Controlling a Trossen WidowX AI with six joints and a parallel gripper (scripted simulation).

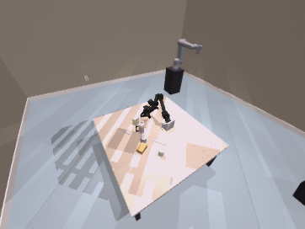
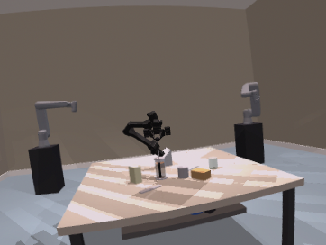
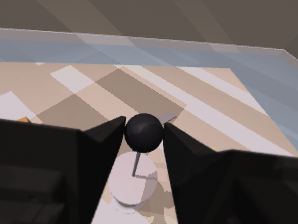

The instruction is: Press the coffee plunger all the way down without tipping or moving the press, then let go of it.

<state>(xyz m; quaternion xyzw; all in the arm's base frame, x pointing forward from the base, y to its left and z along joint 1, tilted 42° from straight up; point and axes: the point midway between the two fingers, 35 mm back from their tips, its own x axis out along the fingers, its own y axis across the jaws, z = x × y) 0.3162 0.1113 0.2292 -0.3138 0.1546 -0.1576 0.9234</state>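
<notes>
My gripper tip is now 10 mm short of the coffee press and 140 mm above it. The rest, counted from my gripper tip: orange block: 110 mm ahead, 250 mm to the left, 250 mm below.
</notes>
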